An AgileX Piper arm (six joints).
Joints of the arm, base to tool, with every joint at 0 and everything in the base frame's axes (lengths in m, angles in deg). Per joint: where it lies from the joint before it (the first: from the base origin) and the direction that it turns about. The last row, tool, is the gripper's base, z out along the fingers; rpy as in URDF.
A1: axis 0 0 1 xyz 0 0 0.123
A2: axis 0 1 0 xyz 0 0 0
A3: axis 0 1 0 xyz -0.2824 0 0.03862
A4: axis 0.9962 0 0.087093 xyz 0.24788 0 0.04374
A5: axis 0 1 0 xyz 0 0 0
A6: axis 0.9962 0 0.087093 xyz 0.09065 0 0.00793
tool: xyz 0 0 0 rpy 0 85.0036 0
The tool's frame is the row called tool.
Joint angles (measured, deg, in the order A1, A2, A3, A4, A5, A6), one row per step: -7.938, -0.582, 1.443, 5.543, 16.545, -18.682; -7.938, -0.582, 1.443, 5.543, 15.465, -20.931; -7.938, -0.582, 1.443, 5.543, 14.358, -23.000; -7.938, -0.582, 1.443, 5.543, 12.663, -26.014; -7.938, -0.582, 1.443, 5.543, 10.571, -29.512; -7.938, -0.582, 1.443, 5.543, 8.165, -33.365; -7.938, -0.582, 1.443, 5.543, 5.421, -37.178; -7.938, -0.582, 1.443, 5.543, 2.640, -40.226; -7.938, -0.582, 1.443, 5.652, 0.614, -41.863; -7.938, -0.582, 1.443, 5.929, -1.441, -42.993; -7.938, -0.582, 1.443, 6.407, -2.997, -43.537; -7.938, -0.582, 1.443, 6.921, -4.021, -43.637; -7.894, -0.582, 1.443, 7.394, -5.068, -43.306
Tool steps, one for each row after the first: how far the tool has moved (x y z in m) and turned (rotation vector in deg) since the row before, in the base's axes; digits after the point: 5 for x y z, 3 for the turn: 0.00033, -0.00021, 0.00167, -2.329, -0.821, 0.356; 0.00030, -0.00021, 0.00172, -2.165, -0.862, 0.278; 0.00040, -0.00031, 0.00264, -3.176, -1.329, 0.324; 0.00039, -0.00037, 0.00328, -3.717, -1.652, 0.251; 0.00030, -0.00041, 0.00379, -4.123, -1.903, 0.117; 0.00014, -0.00044, 0.00433, -4.137, -2.224, -0.090; -0.00007, -0.00042, 0.00440, -3.385, -2.343, -0.274; -0.00018, -0.00029, 0.00320, -1.777, -1.792, -0.261; -0.00030, -0.00029, 0.00324, -1.110, -1.909, -0.276; -0.00031, -0.00025, 0.00244, -0.265, -1.523, -0.192; -0.00025, -0.00021, 0.00160, 0.278, -1.065, -0.095; -0.00028, -0.00019, 0.00162, 0.657, -1.144, -0.002
